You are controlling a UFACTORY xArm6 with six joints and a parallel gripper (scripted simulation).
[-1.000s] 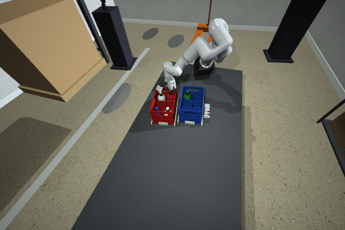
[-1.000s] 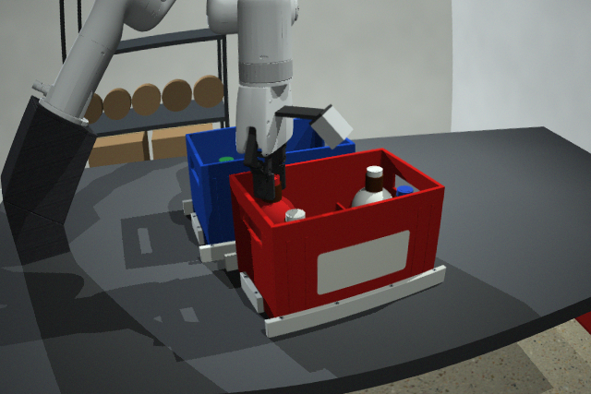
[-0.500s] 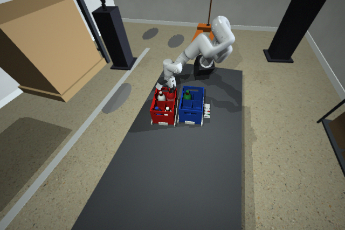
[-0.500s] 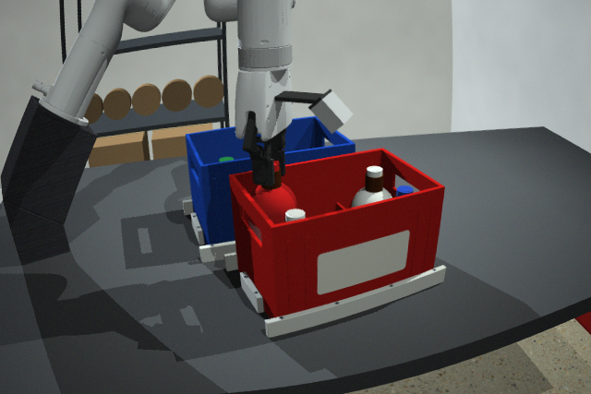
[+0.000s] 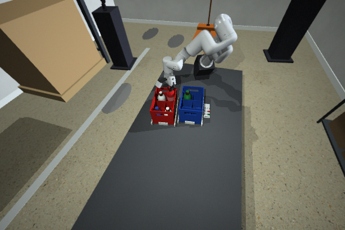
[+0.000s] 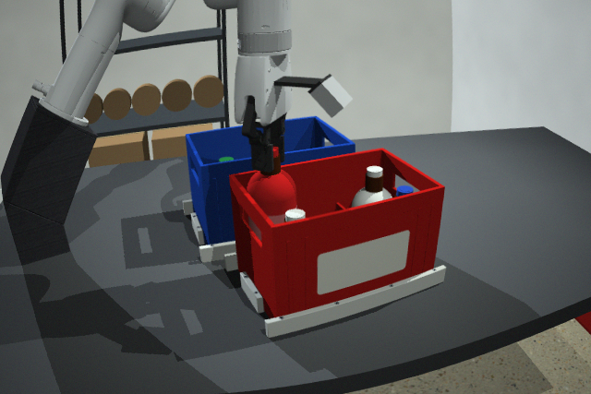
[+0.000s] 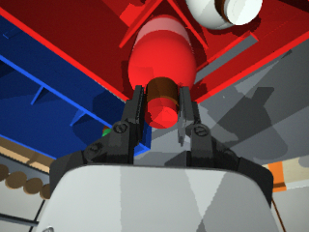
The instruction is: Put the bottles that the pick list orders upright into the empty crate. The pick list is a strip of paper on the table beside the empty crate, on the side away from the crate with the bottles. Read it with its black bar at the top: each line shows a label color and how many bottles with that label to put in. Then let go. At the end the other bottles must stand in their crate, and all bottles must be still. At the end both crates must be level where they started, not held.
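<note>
Right now the red-capped bottle is 7 cm below my hand. From my hand the other things lie so: white-capped bottle (18 cm ahead, 1 cm to the left, 13 cm below); then green-capped bottle (3 cm behind, 14 cm to the left, 13 cm below); then red crate (9 cm ahead, 4 cm to the right, 14 cm below).
</note>
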